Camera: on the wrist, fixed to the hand. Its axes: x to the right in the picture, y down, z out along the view.
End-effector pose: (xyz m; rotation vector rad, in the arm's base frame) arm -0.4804 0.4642 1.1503 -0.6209 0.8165 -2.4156
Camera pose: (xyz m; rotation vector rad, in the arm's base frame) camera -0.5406 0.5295 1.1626 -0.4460 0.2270 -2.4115
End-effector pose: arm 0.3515 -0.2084 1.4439 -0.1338 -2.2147 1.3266
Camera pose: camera 0.3826 -0.2003 1.5276 0.0034 -1.8781 1.8528
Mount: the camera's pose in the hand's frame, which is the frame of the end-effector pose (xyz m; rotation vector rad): 0.0104 -0.0721 -0.0523 0.4701 -0.0377 0.0577
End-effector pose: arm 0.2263 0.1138 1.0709 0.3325 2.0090 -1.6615
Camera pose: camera 0.1703 0.1470 1.1326 0.5113 1.5468 -2.0738
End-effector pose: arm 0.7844 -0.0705 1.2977 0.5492 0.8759 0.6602
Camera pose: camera 0.7670 -0.1030 1.2159 1.0080 0.9873 0.4925
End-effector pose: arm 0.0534 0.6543 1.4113 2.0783 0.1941 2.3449
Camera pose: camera -0.0054 0.7220 1.4088 -1.8702 -0.6100 -1.9832
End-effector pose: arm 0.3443 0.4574 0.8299 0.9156 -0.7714 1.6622
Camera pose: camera 0.4020 0.5246 0.8162 1.2601 -0.4368 1.9220
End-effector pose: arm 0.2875 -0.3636 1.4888 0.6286 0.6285 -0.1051
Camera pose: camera 0.2490 -0.3908 1.4125 1.0954 0.5508 -0.2136
